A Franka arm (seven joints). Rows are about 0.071 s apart.
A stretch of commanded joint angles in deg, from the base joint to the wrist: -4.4 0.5 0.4 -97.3 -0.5 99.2 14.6; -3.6 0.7 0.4 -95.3 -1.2 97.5 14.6; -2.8 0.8 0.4 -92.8 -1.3 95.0 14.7; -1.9 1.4 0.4 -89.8 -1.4 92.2 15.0; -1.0 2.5 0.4 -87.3 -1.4 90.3 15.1; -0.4 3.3 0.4 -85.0 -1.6 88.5 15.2; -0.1 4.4 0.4 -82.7 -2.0 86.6 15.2; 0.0 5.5 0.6 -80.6 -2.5 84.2 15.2; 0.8 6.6 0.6 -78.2 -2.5 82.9 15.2; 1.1 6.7 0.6 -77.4 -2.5 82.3 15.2; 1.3 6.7 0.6 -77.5 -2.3 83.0 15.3; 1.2 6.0 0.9 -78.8 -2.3 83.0 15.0; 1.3 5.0 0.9 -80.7 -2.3 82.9 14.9
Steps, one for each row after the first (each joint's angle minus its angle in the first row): 0.8 0.2 0.0 2.0 -0.7 -1.7 0.0; 1.6 0.3 0.0 4.5 -0.8 -4.2 0.1; 2.5 0.9 0.0 7.5 -0.9 -7.0 0.4; 3.4 2.0 0.0 10.0 -0.9 -8.9 0.5; 4.0 2.8 0.0 12.3 -1.1 -10.7 0.6; 4.3 3.9 0.0 14.6 -1.5 -12.6 0.6; 4.4 5.0 0.2 16.7 -2.0 -15.0 0.6; 5.2 6.1 0.2 19.1 -2.0 -16.3 0.6; 5.5 6.2 0.2 19.9 -2.0 -16.9 0.6; 5.7 6.2 0.2 19.8 -1.8 -16.2 0.7; 5.6 5.5 0.5 18.5 -1.8 -16.2 0.4; 5.7 4.5 0.5 16.6 -1.8 -16.3 0.3
